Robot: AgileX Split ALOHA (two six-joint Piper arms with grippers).
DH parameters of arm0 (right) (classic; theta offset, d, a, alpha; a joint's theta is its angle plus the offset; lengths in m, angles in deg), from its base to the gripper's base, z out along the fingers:
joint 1: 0 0.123 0 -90
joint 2: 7.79 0 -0.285 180
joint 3: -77.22 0 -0.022 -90
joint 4: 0 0.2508 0 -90
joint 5: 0 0 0.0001 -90
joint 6: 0 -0.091 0 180
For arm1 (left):
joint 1: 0 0.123 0 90
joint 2: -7.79 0 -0.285 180
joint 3: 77.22 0 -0.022 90
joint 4: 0 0.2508 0 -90
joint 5: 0 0 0.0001 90
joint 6: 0 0.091 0 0
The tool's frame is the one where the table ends.
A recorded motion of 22 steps. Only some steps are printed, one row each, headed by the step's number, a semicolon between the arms.
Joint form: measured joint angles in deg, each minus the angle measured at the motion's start. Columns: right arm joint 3, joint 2, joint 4, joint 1, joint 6, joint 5; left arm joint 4, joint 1, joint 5, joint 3, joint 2, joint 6.
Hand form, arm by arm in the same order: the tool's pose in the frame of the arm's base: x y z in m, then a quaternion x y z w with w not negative. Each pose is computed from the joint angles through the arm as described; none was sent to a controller.
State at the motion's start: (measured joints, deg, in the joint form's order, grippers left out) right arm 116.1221 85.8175 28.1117 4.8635 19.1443 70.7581; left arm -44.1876 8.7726 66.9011 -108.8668 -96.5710 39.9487
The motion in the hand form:
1: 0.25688 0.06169 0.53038 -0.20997 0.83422 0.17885 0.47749; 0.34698 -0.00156 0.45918 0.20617 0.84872 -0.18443 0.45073
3: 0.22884 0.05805 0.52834 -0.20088 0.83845 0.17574 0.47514; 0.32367 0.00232 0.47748 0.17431 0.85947 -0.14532 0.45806
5: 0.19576 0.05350 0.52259 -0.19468 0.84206 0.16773 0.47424; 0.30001 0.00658 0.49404 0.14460 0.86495 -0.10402 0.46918
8: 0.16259 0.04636 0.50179 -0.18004 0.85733 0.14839 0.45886; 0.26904 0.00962 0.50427 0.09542 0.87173 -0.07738 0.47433
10: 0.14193 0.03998 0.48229 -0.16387 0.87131 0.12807 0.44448; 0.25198 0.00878 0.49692 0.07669 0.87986 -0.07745 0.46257
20: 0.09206 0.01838 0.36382 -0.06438 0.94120 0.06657 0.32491; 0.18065 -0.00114 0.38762 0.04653 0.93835 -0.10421 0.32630
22: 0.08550 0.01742 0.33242 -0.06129 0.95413 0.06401 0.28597; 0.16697 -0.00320 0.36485 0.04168 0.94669 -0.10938 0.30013
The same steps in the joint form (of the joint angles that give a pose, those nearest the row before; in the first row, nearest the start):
1: -2.05 -3.04 -0.61 0.00 -0.45 0.00; 3.62 0.00 0.00 0.00 2.41 -2.52
3: -7.92 -8.84 -1.54 0.00 -1.57 0.00; 9.98 0.00 0.00 0.00 6.48 -8.47
5: -14.78 -15.71 -2.83 0.00 -2.26 0.00; 16.24 0.00 0.00 0.08 10.41 -13.44
8: -24.61 -23.75 -5.96 0.00 -3.61 0.00; 22.04 0.01 0.00 2.99 15.97 -20.24
10: -31.69 -29.23 -9.24 0.00 -5.21 0.00; 23.34 0.01 0.00 8.01 19.84 -22.44
20: -62.59 -46.18 -21.09 0.00 -16.16 0.00; 24.14 0.01 0.00 43.31 37.85 -23.40
22: -69.57 -48.46 -21.36 0.00 -16.35 0.00; 24.18 0.01 0.00 49.54 40.86 -23.47

